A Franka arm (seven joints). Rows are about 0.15 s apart.
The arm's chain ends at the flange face. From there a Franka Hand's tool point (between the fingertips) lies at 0.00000 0.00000 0.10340 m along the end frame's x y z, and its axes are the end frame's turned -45 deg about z.
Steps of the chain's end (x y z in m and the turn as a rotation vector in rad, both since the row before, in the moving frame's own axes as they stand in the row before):
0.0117, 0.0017, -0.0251, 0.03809, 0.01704, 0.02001
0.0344, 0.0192, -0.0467, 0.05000, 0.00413, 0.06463
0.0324, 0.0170, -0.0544, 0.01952, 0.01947, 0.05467
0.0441, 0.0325, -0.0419, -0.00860, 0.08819, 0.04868
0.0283, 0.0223, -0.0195, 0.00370, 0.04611, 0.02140
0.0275, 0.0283, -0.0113, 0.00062, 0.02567, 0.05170
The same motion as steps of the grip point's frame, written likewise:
0.0111, 0.0080, -0.0252, 0.01488, 0.03898, 0.02001
0.0148, 0.0347, -0.0468, 0.03243, 0.03828, 0.06463
0.0137, 0.0350, -0.0544, 0.00004, 0.02757, 0.05467
0.0138, 0.0614, -0.0423, -0.06844, 0.05628, 0.04868
0.0078, 0.0389, -0.0196, -0.02999, 0.03522, 0.02140
0.0013, 0.0413, -0.0113, -0.01771, 0.01859, 0.05170

